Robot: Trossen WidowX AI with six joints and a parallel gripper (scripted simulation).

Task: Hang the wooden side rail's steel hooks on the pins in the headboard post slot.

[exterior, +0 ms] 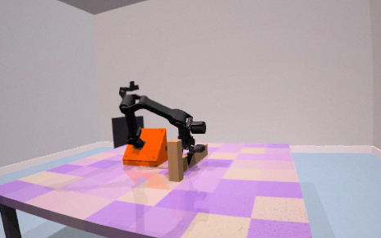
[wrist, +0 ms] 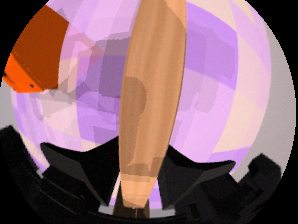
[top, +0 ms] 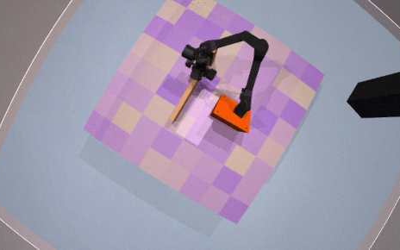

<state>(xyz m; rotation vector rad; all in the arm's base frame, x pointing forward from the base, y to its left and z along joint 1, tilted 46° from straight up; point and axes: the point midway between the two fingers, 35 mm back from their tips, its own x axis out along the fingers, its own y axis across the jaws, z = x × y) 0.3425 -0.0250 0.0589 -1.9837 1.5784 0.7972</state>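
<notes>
Right now the wooden headboard post is 10 mm ahead of my gripper tip, 110 mm to the right of it and 50 mm above it.
</notes>
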